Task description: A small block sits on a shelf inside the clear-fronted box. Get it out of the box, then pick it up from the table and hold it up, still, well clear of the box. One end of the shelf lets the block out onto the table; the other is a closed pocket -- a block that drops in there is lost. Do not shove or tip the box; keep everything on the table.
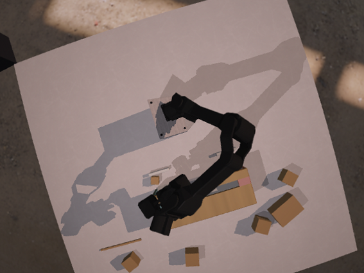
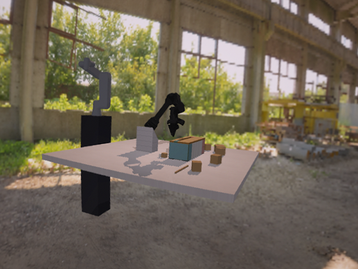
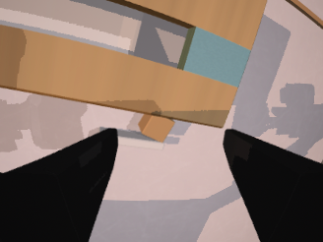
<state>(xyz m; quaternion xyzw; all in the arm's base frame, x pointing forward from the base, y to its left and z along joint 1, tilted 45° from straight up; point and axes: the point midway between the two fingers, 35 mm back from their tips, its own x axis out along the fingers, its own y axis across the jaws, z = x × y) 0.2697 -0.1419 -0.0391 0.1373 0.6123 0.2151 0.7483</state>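
Now: gripper tip 140 mm above the brown block, 40 mm past it and 30 mm to the left of it. From my gripper tip the other things lie so: thin stick: 300 mm to the right, 180 mm ahead, 150 mm below; box: 140 mm to the left, 90 mm below, 50 mm ahead.
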